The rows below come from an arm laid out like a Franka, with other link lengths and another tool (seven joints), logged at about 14 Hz.
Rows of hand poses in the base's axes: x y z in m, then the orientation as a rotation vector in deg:
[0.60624, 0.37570, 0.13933, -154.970, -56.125, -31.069]
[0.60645, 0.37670, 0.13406, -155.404, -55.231, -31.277]
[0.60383, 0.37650, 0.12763, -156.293, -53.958, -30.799]
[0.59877, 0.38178, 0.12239, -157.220, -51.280, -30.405]
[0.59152, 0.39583, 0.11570, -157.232, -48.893, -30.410]
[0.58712, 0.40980, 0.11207, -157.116, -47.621, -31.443]
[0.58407, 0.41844, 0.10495, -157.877, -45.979, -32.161]
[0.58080, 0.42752, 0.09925, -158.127, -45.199, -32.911]
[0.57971, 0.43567, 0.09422, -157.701, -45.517, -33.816]
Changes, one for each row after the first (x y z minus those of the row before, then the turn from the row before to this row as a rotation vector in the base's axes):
[0.00021, 0.00100, -0.00527, 0.004, -0.055, -0.695]
[-0.00262, -0.00020, -0.00643, -0.287, 0.402, -1.013]
[-0.00506, 0.00528, -0.00524, 0.220, 0.562, -1.843]
[-0.00725, 0.01405, -0.00669, 0.901, 0.365, -1.395]
[-0.00440, 0.01397, -0.00363, 0.617, -0.499, -0.815]
[-0.00305, 0.00864, -0.00712, -0.053, -0.338, -1.312]
[-0.00327, 0.00908, -0.00570, 0.074, -0.430, -0.628]
[-0.00109, 0.00815, -0.00503, 0.272, -0.623, 0.239]

